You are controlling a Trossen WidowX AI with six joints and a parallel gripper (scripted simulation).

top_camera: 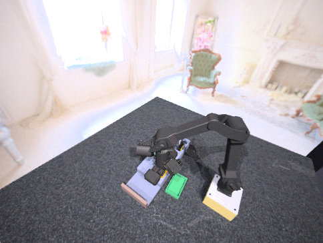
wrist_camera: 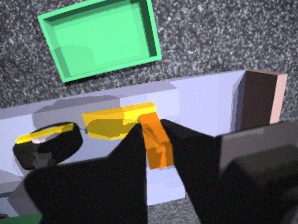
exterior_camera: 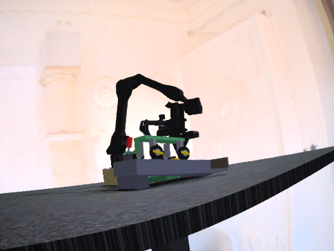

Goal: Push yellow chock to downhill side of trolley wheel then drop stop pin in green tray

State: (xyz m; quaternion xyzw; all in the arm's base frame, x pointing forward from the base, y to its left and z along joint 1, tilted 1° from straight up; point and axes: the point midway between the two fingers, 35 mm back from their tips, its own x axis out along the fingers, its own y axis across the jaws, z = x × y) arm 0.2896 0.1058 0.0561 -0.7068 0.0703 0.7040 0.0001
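Now: the red-headed stop pin 260 mm to the right of my gripper tip, 40 mm above it and 10 mm ahead of it. Round my gripper tip: yellow chock (20 mm to the right, 10 mm below); then ramp (140 mm to the right, 40 mm below, 40 mm ahead); then green tray (100 mm below, 80 mm behind, 30 mm to the right).
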